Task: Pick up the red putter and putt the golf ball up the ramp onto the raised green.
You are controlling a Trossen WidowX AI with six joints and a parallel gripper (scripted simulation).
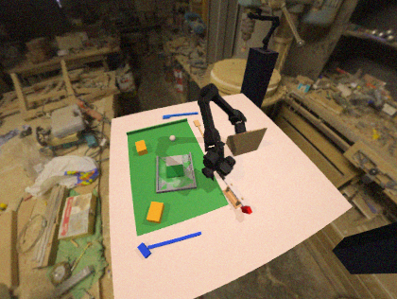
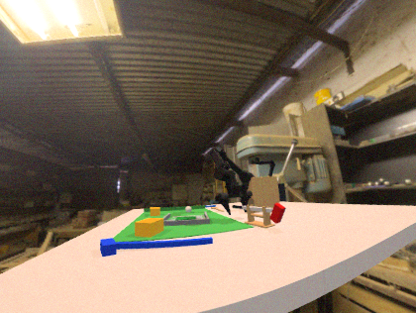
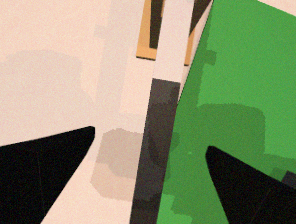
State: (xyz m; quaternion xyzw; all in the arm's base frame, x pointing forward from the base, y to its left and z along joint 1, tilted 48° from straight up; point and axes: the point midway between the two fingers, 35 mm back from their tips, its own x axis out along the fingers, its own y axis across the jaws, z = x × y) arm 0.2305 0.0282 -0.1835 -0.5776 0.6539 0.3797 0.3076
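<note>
Now: the low wooden stand 13 cm to the left of my gripper tip and 1 cm behind it. Also, from my gripper tip: blue putter 37 cm ahead, 20 cm to the left, 1 cm below; white golf ball 41 cm to the right, 14 cm ahead; green mat 23 cm to the right, 23 cm ahead, 3 cm below.
</note>
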